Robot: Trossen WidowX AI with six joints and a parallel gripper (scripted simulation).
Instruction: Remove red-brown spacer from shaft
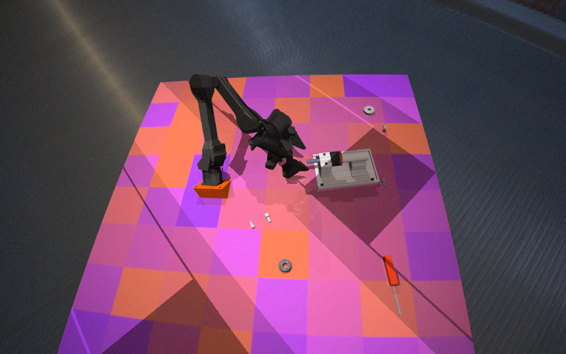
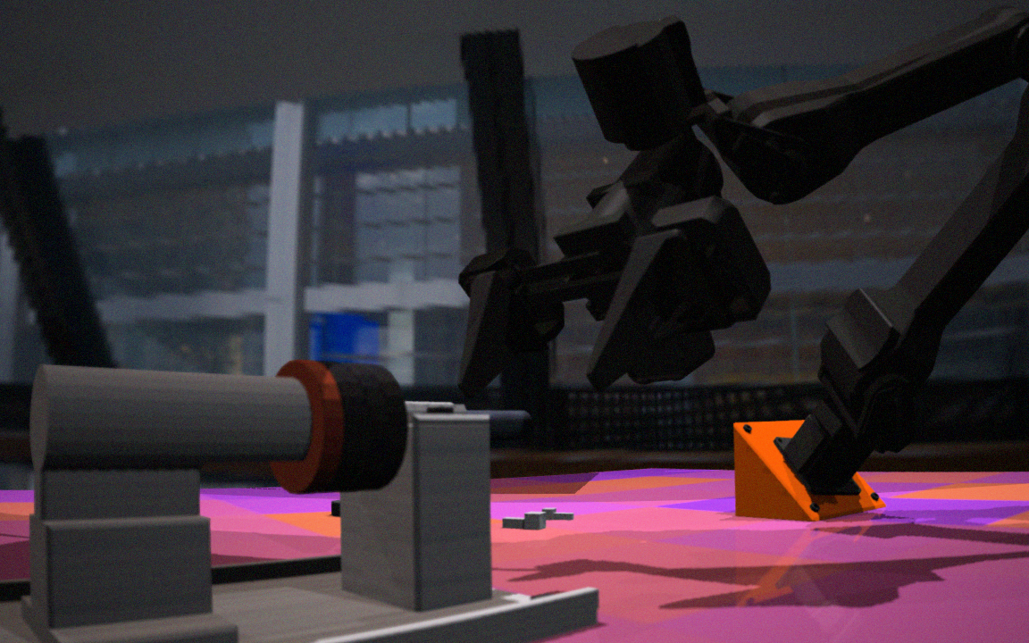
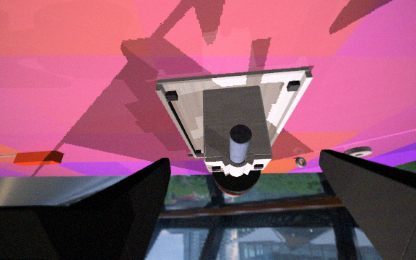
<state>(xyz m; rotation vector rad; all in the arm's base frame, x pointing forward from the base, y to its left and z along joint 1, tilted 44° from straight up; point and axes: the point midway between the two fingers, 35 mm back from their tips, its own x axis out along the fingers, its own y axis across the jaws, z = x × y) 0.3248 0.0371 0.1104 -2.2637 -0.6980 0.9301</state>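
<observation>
Now: gripper tip 70 mm short of the blue-grey shaft, 20 mm to the right of it and 20 mm above it. The rest, counted from my gripper tip: red-brown spacer: 120 mm ahead, 30 mm to the left, 20 mm below; black spacer: 110 mm ahead, 30 mm to the left, 20 mm below; grey washer: 230 mm ahead, 360 mm to the left, 90 mm below.
</observation>
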